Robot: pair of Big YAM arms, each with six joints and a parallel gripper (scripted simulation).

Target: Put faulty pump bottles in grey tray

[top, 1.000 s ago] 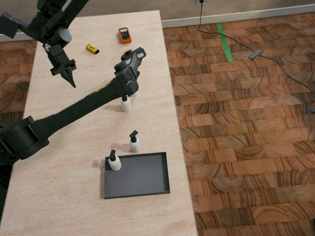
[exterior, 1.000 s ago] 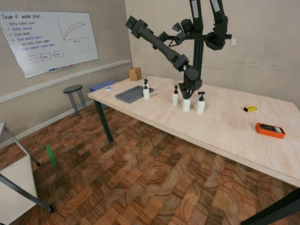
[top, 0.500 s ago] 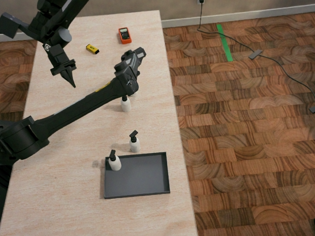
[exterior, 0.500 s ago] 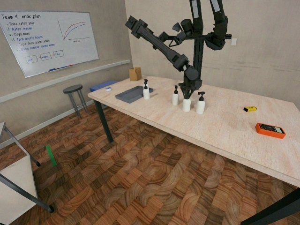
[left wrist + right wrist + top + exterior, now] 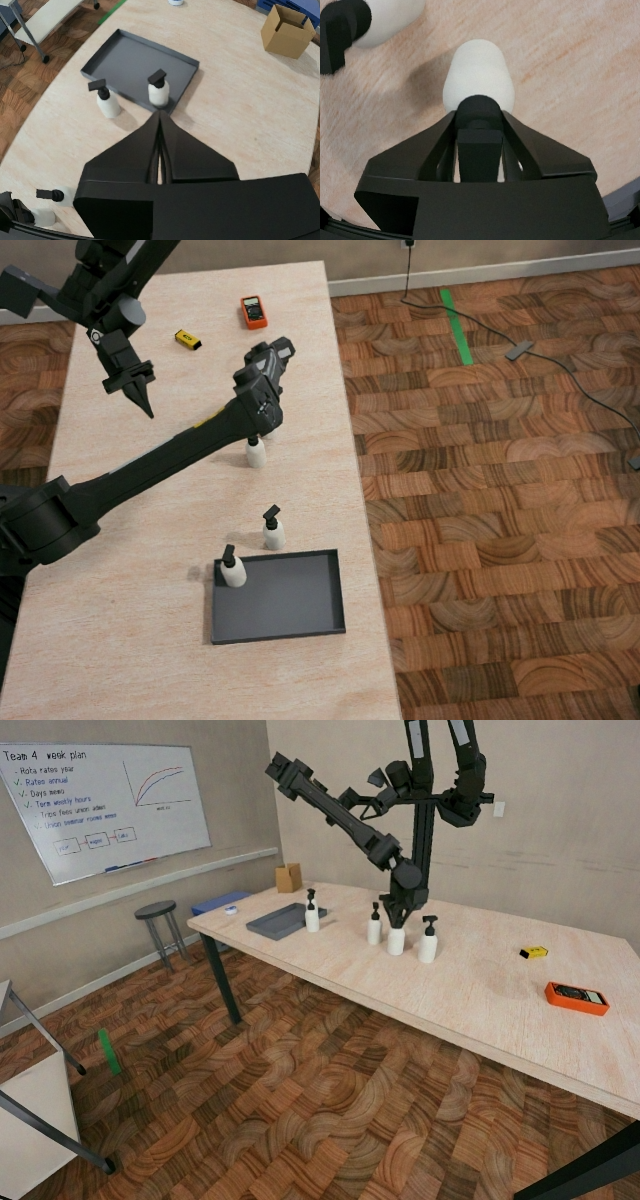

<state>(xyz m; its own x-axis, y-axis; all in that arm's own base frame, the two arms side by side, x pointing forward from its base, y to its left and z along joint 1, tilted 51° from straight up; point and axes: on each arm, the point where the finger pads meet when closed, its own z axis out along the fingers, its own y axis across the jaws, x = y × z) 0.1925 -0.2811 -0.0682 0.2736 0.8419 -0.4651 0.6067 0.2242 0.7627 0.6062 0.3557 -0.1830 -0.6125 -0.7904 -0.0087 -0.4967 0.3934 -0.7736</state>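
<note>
Right now my right hand is 30 mm short of the grey tray, 490 mm to the left of it and 90 mm above it. Round my right hand: orange multimeter 50 mm behind, 500 mm to the left, 80 mm below.
</note>
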